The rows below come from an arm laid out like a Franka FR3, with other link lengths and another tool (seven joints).
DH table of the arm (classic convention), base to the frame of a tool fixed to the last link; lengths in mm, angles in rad. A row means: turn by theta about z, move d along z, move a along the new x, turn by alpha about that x. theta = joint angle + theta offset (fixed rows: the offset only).
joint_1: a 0; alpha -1.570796; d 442.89; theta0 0
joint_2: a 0; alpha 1.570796; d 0; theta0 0
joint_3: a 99.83; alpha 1.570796; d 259.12; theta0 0
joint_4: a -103.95; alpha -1.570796; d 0; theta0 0
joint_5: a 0; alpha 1.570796; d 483.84; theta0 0
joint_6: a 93.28; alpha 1.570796; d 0; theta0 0
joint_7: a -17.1; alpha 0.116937; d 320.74; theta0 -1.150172
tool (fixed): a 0; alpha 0; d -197.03; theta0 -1.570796
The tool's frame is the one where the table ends.
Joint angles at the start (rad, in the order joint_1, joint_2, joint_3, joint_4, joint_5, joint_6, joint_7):
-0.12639, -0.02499, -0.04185, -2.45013, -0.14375, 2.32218, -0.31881
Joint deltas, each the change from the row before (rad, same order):
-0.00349, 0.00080, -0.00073, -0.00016, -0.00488, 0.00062, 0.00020
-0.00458, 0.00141, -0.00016, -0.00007, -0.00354, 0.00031, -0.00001
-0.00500, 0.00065, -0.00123, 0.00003, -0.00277, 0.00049, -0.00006
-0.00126, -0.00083, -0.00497, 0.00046, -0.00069, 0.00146, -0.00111
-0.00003, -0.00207, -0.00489, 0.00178, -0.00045, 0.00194, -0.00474
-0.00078, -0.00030, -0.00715, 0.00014, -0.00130, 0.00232, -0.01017
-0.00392, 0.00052, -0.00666, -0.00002, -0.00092, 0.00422, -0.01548
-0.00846, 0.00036, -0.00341, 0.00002, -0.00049, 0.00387, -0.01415
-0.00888, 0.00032, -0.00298, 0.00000, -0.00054, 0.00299, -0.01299
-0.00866, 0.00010, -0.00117, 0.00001, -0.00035, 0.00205, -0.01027
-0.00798, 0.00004, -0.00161, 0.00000, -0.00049, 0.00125, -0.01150
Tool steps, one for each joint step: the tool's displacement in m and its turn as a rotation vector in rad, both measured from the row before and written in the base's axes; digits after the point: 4 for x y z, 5 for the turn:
-0.0006, -0.0025, -0.0004, -0.00307, 0.00085, -0.00068
-0.0008, -0.0028, -0.0008, -0.00210, 0.00156, -0.00203
-0.0008, -0.0036, -0.0003, -0.00170, 0.00045, -0.00403
-0.0002, -0.0036, 0.0009, -0.00051, -0.00255, -0.00446
0.0008, -0.0029, 0.0023, -0.00042, -0.00525, 0.00030
-0.0004, -0.0044, 0.0004, 0.00018, -0.00165, 0.00335
-0.0007, -0.0058, 0.0001, 0.00092, -0.00212, 0.00587
-0.0010, -0.0066, 0.0001, 0.00090, -0.00214, 0.00291
-0.0012, -0.0066, 0.0001, 0.00077, -0.00138, 0.00172
-0.0011, -0.0055, 0.0001, 0.00060, -0.00095, 0.00082
-0.0012, -0.0053, 0.0001, 0.00072, -0.00008, 0.00230

